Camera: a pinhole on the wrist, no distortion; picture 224 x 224 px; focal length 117.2 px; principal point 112.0 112.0 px. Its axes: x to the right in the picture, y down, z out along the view. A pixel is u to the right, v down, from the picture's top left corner.
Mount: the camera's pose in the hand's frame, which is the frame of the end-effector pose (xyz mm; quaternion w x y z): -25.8 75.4 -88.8 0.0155 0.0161 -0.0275 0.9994
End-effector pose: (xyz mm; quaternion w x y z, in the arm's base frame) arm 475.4 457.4 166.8 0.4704 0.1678 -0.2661 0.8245
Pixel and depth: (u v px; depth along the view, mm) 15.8 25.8 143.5
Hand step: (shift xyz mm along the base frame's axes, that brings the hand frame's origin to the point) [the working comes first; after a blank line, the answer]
In the camera's frame: -117.8 -105.5 143.5

-194.9 -35.5 50.1
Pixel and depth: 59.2 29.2 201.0
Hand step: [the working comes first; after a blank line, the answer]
In the camera's frame: -90.6 -142.0 201.0

-210.6 -102.2 76.2
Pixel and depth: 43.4 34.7 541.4
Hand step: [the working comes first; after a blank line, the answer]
In the camera's frame: -316.9 -357.1 541.4

-487.0 -218.8 427.3
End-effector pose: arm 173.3 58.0 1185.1 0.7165 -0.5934 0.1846 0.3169
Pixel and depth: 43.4 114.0 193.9
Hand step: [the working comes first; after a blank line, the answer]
In the camera's frame: -113.5 3.3 193.9

18.1 125.0 -79.5
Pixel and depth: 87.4 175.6 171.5
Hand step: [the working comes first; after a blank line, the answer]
In the camera's frame: -36.0 93.1 171.5

19.6 73.9 29.9
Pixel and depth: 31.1 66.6 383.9
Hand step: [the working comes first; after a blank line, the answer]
In the camera's frame: -265.0 -148.7 383.9

23.2 362.6 -239.6
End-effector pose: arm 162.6 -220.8 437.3 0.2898 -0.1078 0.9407 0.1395
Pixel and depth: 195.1 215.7 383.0
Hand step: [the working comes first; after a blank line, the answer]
In the camera's frame: 271.6 338.9 383.0

463.8 -130.4 -110.1
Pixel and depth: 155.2 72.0 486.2
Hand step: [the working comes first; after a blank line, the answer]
In the camera's frame: 179.2 -165.9 486.2

298.7 361.9 -176.3
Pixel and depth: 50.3 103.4 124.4
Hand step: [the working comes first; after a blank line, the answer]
In the camera's frame: -65.5 -9.1 124.4

-39.5 76.5 -36.8
